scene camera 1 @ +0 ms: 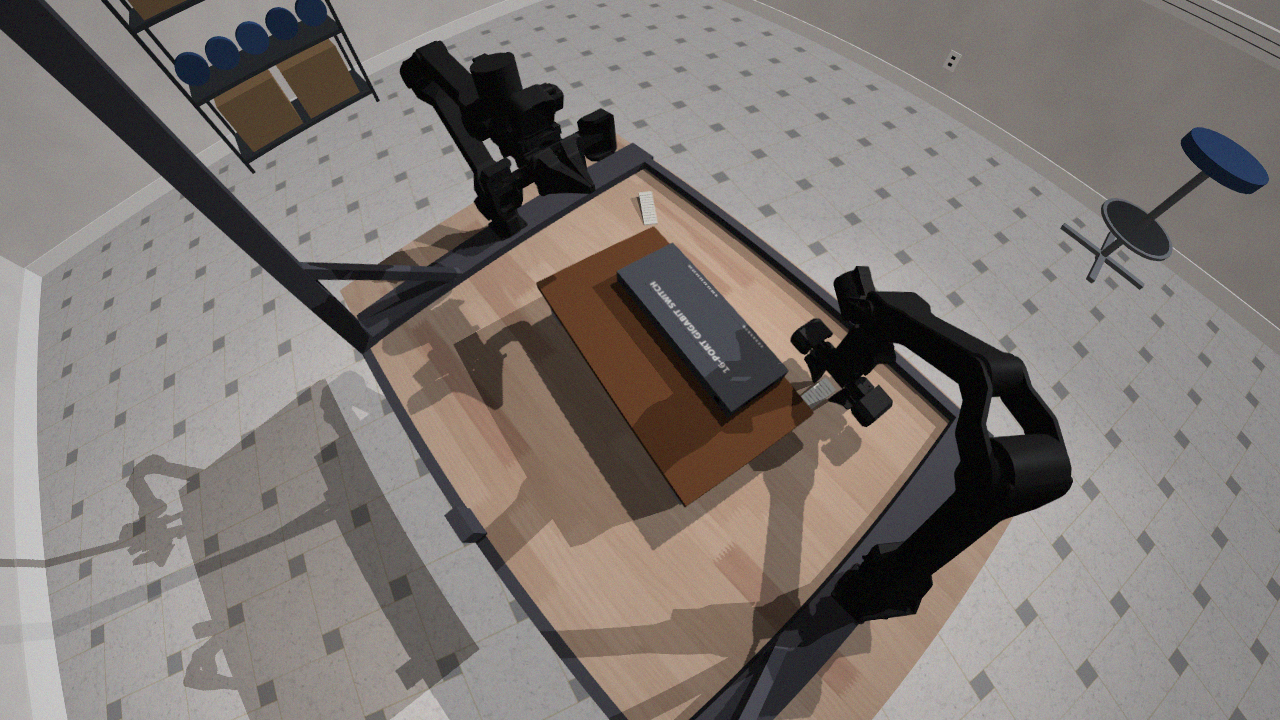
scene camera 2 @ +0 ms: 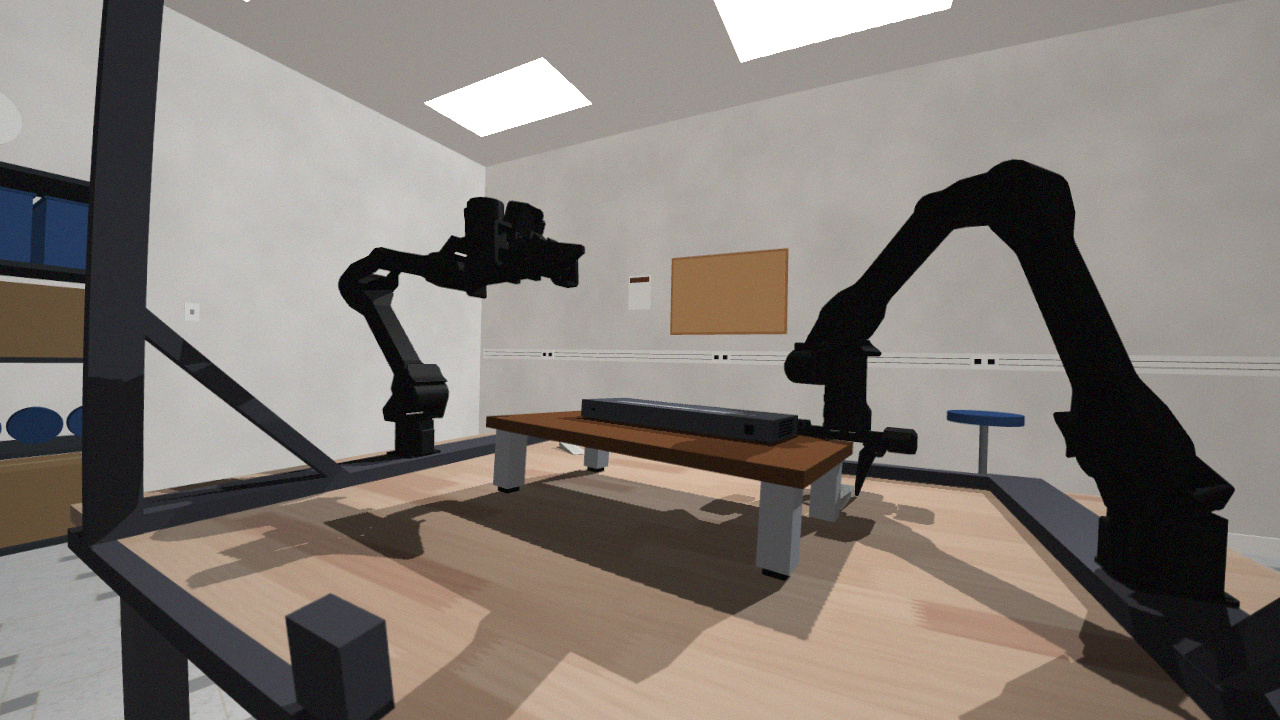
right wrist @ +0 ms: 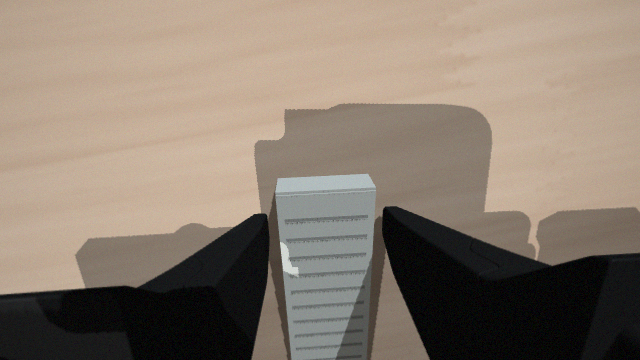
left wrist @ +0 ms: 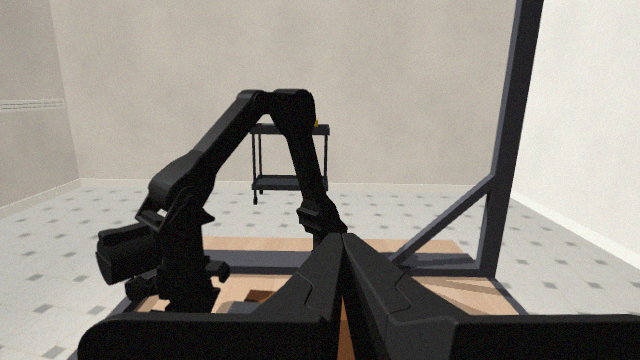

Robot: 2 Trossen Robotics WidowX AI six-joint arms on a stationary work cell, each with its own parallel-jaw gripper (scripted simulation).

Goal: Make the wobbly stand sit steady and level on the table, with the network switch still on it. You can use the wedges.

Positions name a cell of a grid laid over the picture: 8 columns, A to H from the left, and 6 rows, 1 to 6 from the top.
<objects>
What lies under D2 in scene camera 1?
My left gripper.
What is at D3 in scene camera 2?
My left gripper.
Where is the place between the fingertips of my right gripper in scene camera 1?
F4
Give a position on a dark frame rail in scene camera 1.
F3
</objects>
